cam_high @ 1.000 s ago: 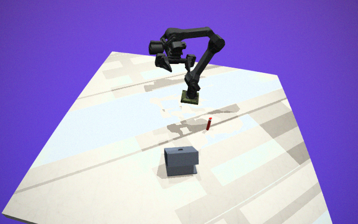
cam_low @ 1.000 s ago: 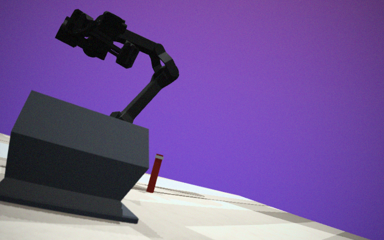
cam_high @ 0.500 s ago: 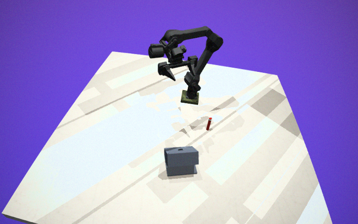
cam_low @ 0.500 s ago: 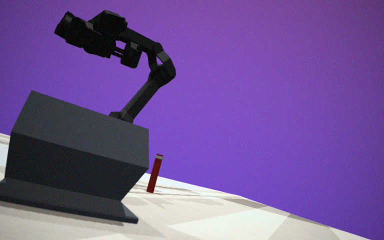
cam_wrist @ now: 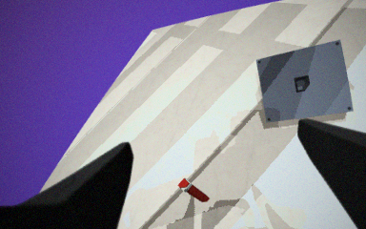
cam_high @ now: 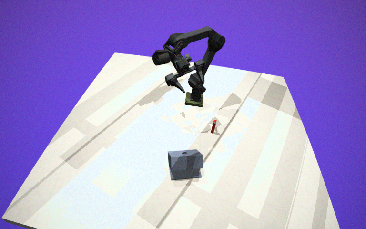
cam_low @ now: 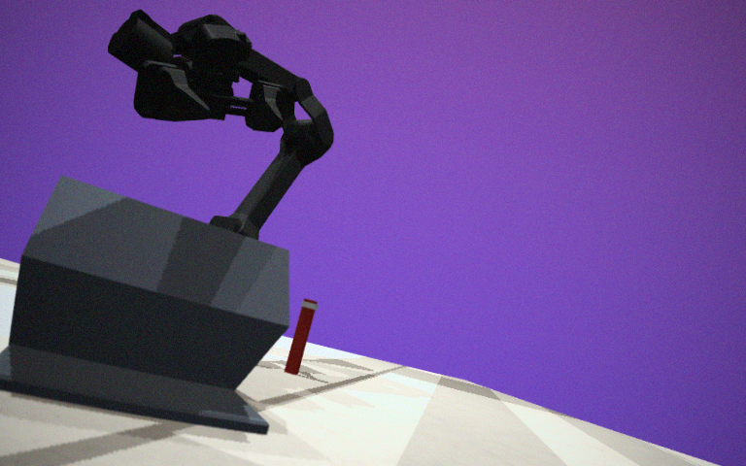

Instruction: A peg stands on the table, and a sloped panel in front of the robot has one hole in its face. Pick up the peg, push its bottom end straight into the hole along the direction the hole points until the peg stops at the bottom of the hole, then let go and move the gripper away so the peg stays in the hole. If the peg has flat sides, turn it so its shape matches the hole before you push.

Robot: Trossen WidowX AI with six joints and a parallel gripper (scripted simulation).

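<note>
Now: gripper tip 20 cm above the red peg, 12 cm to the right of it and 1 cm short of it. Also, from my gripper tip: grey sloped panel block: 22 cm ahead, 21 cm below, 2 cm to the right; then flat grey base plate: 25 cm below, 24 cm ahead, 2 cm to the right.
</note>
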